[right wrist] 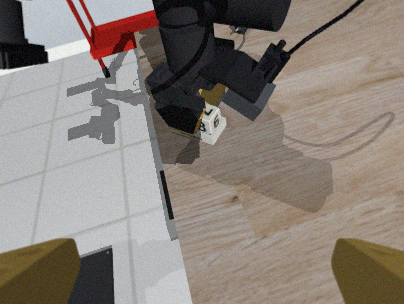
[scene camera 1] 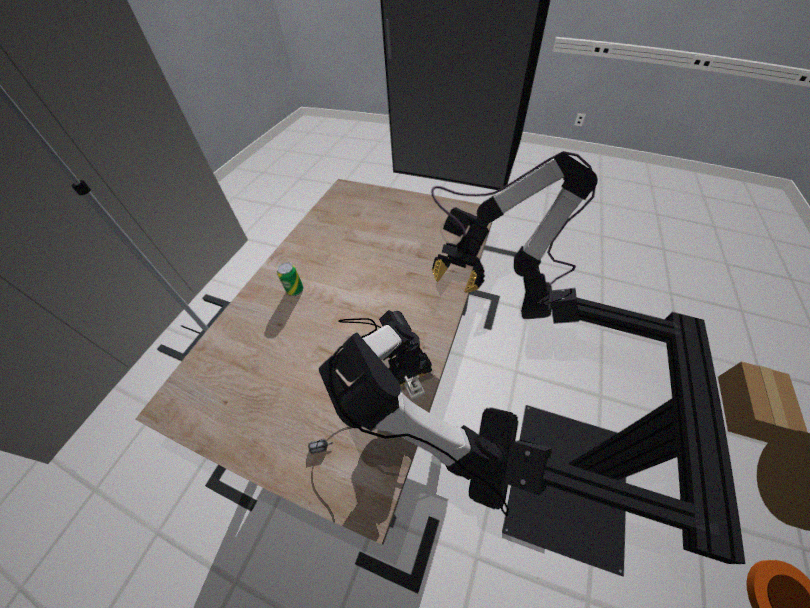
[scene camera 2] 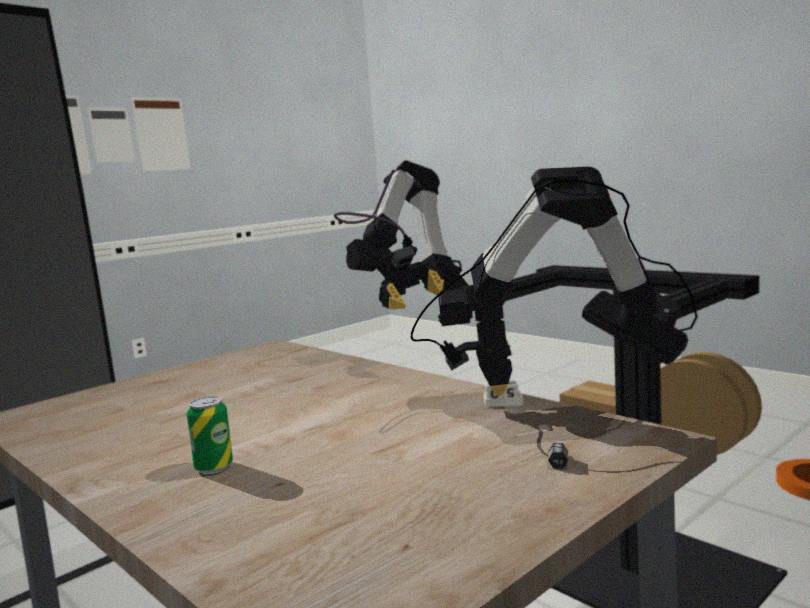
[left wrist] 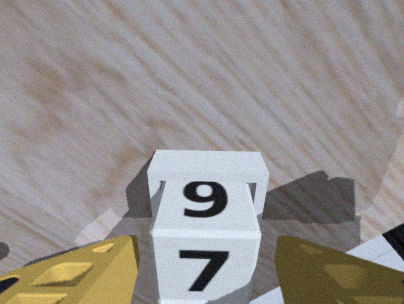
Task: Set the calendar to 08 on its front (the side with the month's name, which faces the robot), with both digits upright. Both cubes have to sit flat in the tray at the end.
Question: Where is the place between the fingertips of my left gripper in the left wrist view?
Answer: At 206, 246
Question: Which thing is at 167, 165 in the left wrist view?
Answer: A white tray.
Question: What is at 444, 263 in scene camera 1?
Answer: My right gripper.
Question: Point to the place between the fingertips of my right gripper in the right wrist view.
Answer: At 205, 250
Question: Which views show my right gripper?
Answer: The right wrist view, scene camera 1 and scene camera 2 only.
